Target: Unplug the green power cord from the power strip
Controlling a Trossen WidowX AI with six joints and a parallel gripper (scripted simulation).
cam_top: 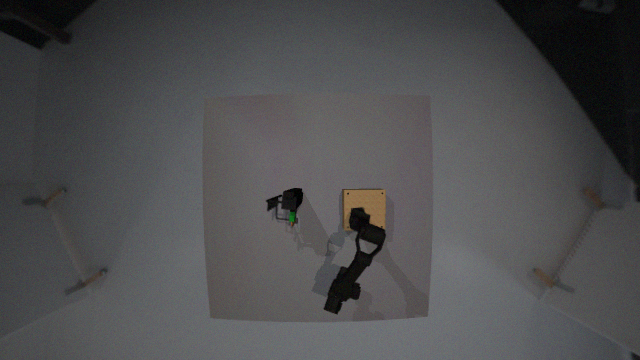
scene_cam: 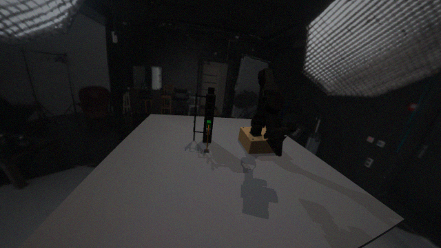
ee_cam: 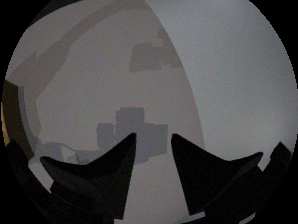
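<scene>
My gripper tip is now 400 mm to the left of the green plug and 190 mm short of it.
</scene>
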